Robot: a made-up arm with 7 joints. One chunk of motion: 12 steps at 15 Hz.
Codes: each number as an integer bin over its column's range. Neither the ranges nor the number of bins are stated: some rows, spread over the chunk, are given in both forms.
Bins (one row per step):
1: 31 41 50 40 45 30 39
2: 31 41 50 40 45 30 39
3: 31 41 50 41 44 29 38
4: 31 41 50 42 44 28 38
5: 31 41 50 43 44 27 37
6: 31 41 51 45 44 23 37
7: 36 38 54 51 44 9 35
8: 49 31 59 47 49 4 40
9: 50 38 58 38 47 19 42
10: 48 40 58 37 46 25 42
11: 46 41 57 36 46 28 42
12: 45 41 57 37 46 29 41
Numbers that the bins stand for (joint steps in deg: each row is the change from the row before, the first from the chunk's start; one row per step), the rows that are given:
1: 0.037 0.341 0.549 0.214 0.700 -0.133 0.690
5: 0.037 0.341 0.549 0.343 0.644 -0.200 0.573
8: 0.522 0.087 0.792 0.514 0.922 -0.711 0.749
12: 0.414 0.341 0.738 0.086 0.756 -0.156 0.808
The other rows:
2: 0.037 0.341 0.549 0.214 0.700 -0.133 0.690
3: 0.037 0.341 0.549 0.257 0.644 -0.156 0.632
4: 0.037 0.341 0.549 0.300 0.644 -0.178 0.632
6: 0.037 0.341 0.576 0.429 0.644 -0.289 0.573
7: 0.171 0.265 0.657 0.686 0.644 -0.600 0.456
9: 0.549 0.265 0.765 0.129 0.811 -0.378 0.867
10: 0.495 0.316 0.765 0.086 0.756 -0.244 0.867
11: 0.441 0.341 0.738 0.043 0.756 -0.178 0.867

